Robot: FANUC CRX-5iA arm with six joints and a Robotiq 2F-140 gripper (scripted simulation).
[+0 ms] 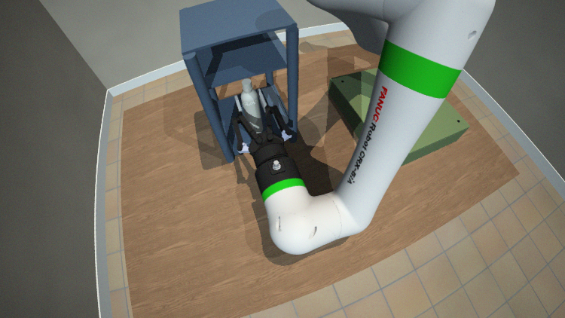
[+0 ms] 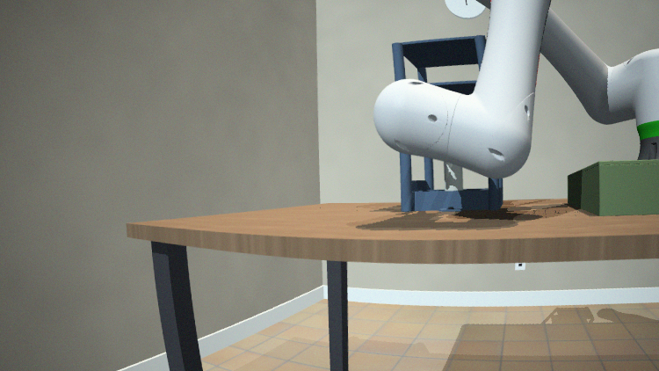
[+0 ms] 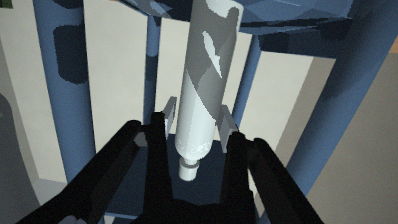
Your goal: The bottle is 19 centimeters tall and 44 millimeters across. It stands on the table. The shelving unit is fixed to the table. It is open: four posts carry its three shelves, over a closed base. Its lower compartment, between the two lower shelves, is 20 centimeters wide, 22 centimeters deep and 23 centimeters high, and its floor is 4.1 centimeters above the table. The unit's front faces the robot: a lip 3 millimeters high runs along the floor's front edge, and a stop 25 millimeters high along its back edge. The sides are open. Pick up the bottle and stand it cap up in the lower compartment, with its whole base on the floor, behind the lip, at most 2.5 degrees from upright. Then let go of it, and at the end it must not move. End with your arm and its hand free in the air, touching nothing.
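Right now the blue shelving unit is 60 mm to the right of my hand, 40 mm above it and 10 mm ahead of it.
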